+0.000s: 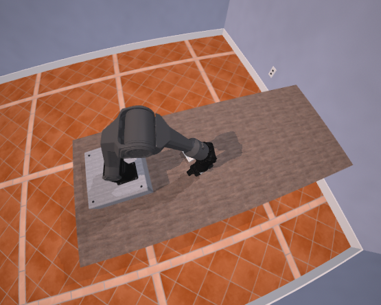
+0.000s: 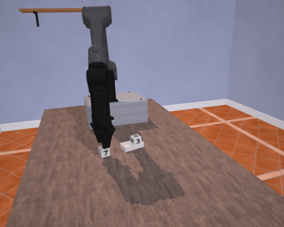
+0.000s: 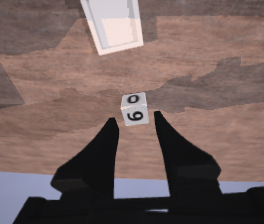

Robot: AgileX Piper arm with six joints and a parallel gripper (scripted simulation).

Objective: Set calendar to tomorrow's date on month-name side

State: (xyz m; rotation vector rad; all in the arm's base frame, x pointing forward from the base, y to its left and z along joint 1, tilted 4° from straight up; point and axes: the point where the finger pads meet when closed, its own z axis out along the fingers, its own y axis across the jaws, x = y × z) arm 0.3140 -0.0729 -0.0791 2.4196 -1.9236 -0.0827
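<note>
Right now the white calendar tray is 3 cm behind my hand, 10 cm to the left of it and 3 cm below it.
</note>
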